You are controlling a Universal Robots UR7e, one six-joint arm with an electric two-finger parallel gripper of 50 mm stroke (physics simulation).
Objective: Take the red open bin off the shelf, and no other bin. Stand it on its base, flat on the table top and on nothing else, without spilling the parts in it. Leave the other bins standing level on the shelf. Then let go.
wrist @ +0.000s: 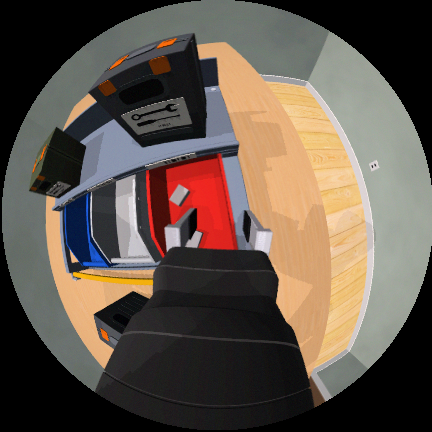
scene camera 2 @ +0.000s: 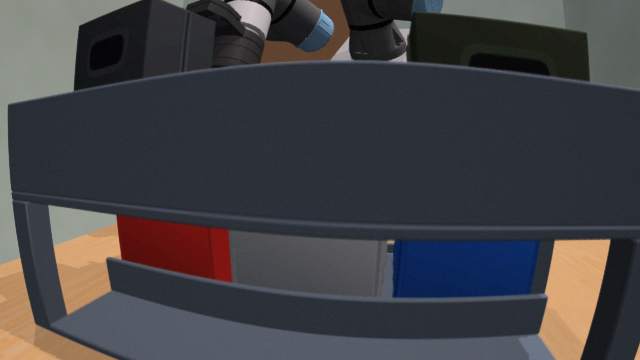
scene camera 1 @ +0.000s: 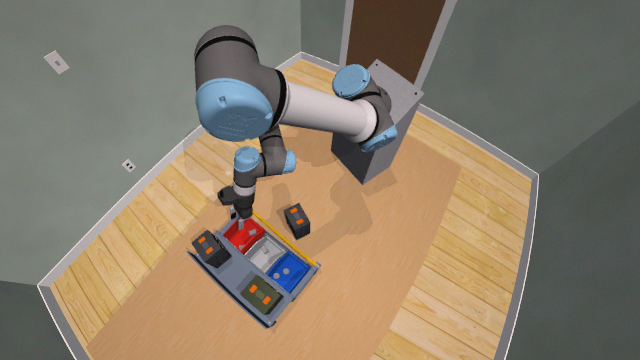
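Where they show: gripper, fingertip midpoint: (wrist: 219,218) (scene camera 1: 236,223); arm's base, link origin: (scene camera 2: 378,50).
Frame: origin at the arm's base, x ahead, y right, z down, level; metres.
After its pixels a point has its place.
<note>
The red open bin (scene camera 1: 239,237) @[x 0.555, y 0.322, z 0.353 m] (scene camera 2: 165,245) @[x 0.640, y 0.317, z 0.313 m] (wrist: 202,182) @[x 0.593, y 0.326, z 0.353 m] stands at one end of the shelf's lower level, with small grey parts (wrist: 179,195) @[x 0.585, y 0.285, z 0.338 m] inside. The grey bin (scene camera 1: 260,257) @[x 0.591, y 0.203, z 0.353 m] (scene camera 2: 305,260) @[x 0.681, y 0.206, z 0.306 m] (wrist: 125,220) @[x 0.596, y 0.163, z 0.353 m] stands beside it, then the blue bin (scene camera 1: 295,267) @[x 0.570, y 0.061, z 0.353 m] (scene camera 2: 465,267) @[x 0.702, y 0.104, z 0.310 m] (wrist: 77,225) @[x 0.638, y 0.033, z 0.322 m]. The shelf (scene camera 1: 235,272) @[x 0.690, y 0.235, z 0.260 m] (scene camera 2: 320,145) @[x 0.768, y 0.204, z 0.232 m] (wrist: 220,120) @[x 0.629, y 0.379, z 0.260 m] carries all three. My gripper (scene camera 1: 237,220) @[x 0.521, y 0.328, z 0.274 m] (wrist: 219,218) @[x 0.521, y 0.328, z 0.274 m] is open and empty. In the wrist view one finger appears over the red bin's inside, the other beyond its outer side wall. Their height against the rim is unclear. The fingertips are hidden in scene camera 2.
A black case (scene camera 1: 211,248) @[x 0.660, y 0.303, z 0.140 m] (scene camera 2: 135,50) @[x 0.706, y 0.311, z 0.175 m] (wrist: 155,95) @[x 0.622, y 0.323, z 0.180 m] and an olive case (scene camera 1: 261,295) @[x 0.718, y 0.096, z 0.164 m] (scene camera 2: 500,45) @[x 0.755, y 0.117, z 0.180 m] (wrist: 57,162) @[x 0.688, y 0.145, z 0.199 m] stand on the shelf's upper level. Another black case (scene camera 1: 297,221) @[x 0.431, y 0.108, z 0.231 m] (wrist: 122,315) @[x 0.445, y 0.133, z 0.271 m] stands on the table, near the yellow bar (scene camera 1: 285,238) @[x 0.486, y 0.139, z 0.321 m] (wrist: 112,279) @[x 0.502, y 0.107, z 0.315 m] along the shelf's front.
</note>
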